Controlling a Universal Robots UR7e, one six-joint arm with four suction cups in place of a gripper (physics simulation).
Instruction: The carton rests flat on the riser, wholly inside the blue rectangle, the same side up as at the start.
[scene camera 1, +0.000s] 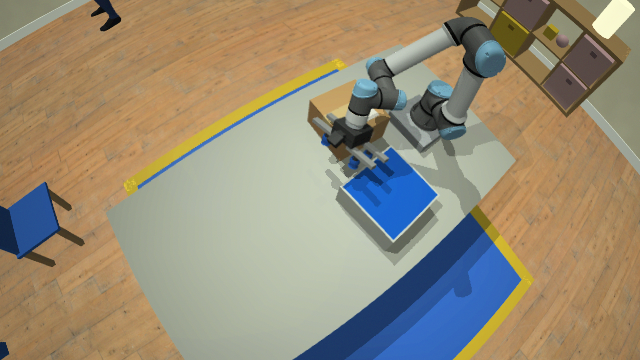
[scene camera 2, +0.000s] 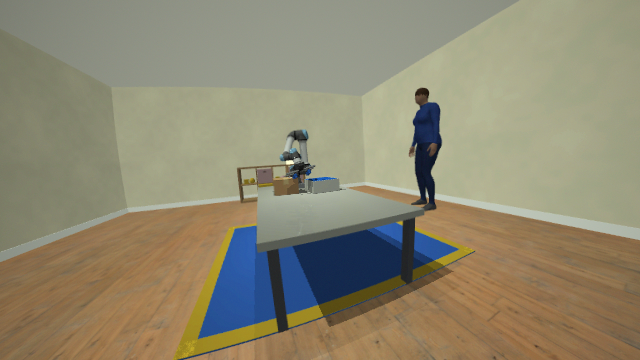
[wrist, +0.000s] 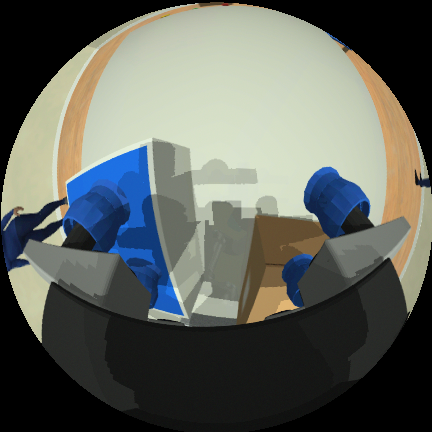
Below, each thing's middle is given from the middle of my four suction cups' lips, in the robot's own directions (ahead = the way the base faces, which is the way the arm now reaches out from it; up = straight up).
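Labels:
Counted from my suction cup, the riser (scene camera 1: 386, 201) is 120 mm below, 60 mm behind and 210 mm to the left. The brown carton (scene camera 1: 336, 101) is 110 mm below my suction cup, 150 mm behind it and 150 mm to the right of it.

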